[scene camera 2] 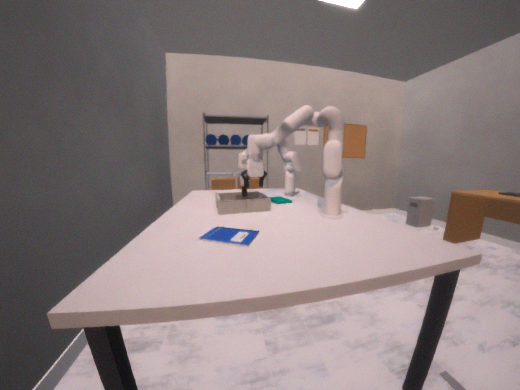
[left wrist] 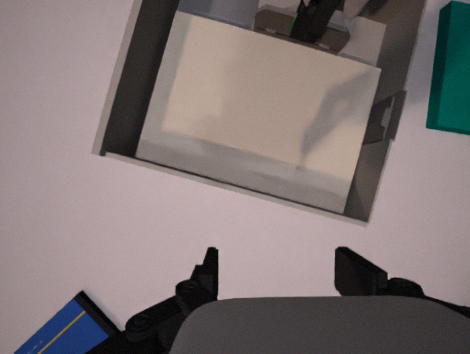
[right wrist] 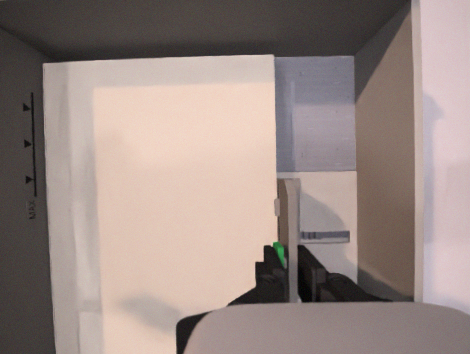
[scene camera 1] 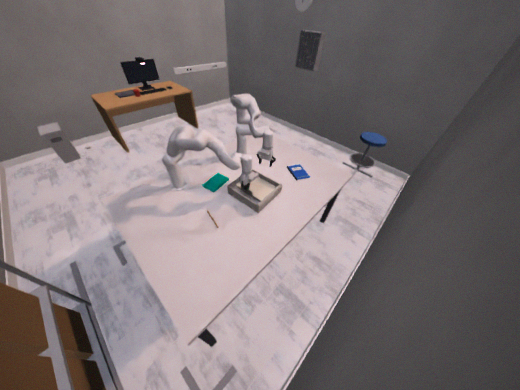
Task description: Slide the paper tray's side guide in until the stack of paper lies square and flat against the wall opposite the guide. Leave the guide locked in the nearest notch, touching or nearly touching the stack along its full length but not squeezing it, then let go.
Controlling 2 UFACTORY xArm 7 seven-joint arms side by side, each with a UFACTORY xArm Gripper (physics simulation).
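Seen in the pictures: left gripper, fingertip midpoint: [scene camera 2: 254, 187] [left wrist: 276, 267] [scene camera 1: 265, 164]; right gripper, fingertip midpoint: [scene camera 2: 244, 196] [left wrist: 304, 29] [right wrist: 282, 264] [scene camera 1: 246, 188]; left arm's base at its link origin: [scene camera 2: 331, 215]; right arm's base at its link origin: [scene camera 2: 289, 195] [scene camera 1: 179, 185].
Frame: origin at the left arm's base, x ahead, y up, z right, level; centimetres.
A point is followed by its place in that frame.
The paper stack [scene camera 1: 265, 189] @(x 56.9, y 4.0, z 23.2 cm) [left wrist: 260, 110] @(x 49.4, y 4.0, z 26.0 cm) [right wrist: 185, 175] @(x 54.0, y 4.0, z 27.7 cm) lies flat in the grey tray [scene camera 1: 260, 204] @(x 68.8, y 8.8, z 41.2 cm) [scene camera 2: 245, 205] @(x 49.1, y 4.7, z 14.9 cm) [left wrist: 117, 75] @(x 65.2, y 9.4, z 21.6 cm) [right wrist: 390, 125] @(x 59.5, y 6.3, z 43.6 cm). Its far edge runs along the wall opposite the guide, with a thin dark line between them in the left wrist view. The upright side guide [left wrist: 272, 21] @(x 52.3, y 6.4, z 36.0 cm) [right wrist: 294, 210] @(x 52.5, y 7.9, z 36.4 cm) stands along the stack's other edge, touching or nearly touching it. My right gripper [scene camera 1: 245, 186] @(x 48.2, y 6.8, z 36.4 cm) [scene camera 2: 244, 192] @(x 48.2, y 6.8, z 36.4 cm) [left wrist: 304, 29] @(x 48.2, y 6.8, z 36.4 cm) [right wrist: 282, 264] @(x 48.2, y 6.8, z 36.4 cm) is shut on the guide, by its green tab. My left gripper [scene camera 1: 266, 161] @(x 44.0, y 16.2, z 11.4 cm) [scene camera 2: 254, 181] @(x 44.0, y 16.2, z 11.4 cm) [left wrist: 276, 267] @(x 44.0, y 16.2, z 11.4 cm) is open and empty, above and outside the tray. The notch engagement is hidden.
A teal book [scene camera 1: 215, 182] @(x 20.6, y 1.8, z 47.7 cm) [scene camera 2: 281, 200] @(x 19.2, y 1.8, z 40.2 cm) [left wrist: 452, 70] @(x 24.4, y 1.8, z 44.3 cm) lies beside the tray. A blue notebook [scene camera 1: 298, 171] @(x 58.3, y 0.8, z -21.4 cm) [scene camera 2: 230, 235] @(x 58.3, y 0.8, z -22.0 cm) [left wrist: 55, 327] @(x 66.2, y 0.8, z -16.4 cm) lies on its other side. A brown stick [scene camera 1: 213, 218] @(x 51.5, y 0.7, z 71.2 cm) lies on the table [scene camera 1: 200, 280] @(x 81.6, y 0.0, z 100.8 cm) [scene camera 2: 280, 280] @(x 45.5, y 0.0, z -52.9 cm).
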